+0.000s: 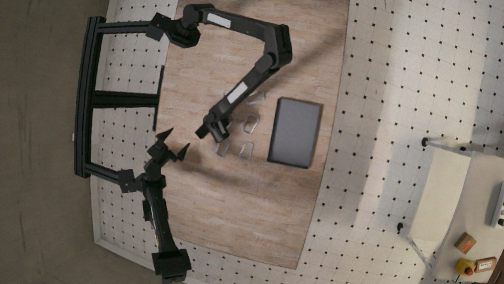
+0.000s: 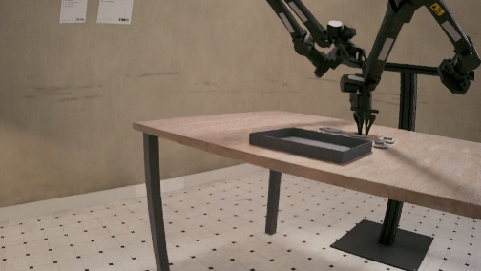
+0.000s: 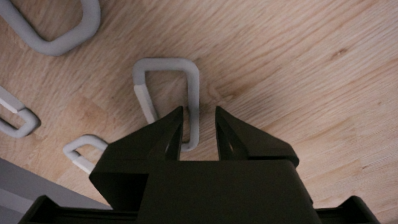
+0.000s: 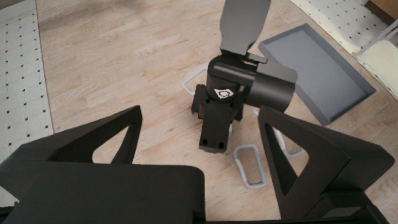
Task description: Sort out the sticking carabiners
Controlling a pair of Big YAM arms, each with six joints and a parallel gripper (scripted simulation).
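The grey tray is 340 mm ahead of my left hand and 30 mm to the left of it.
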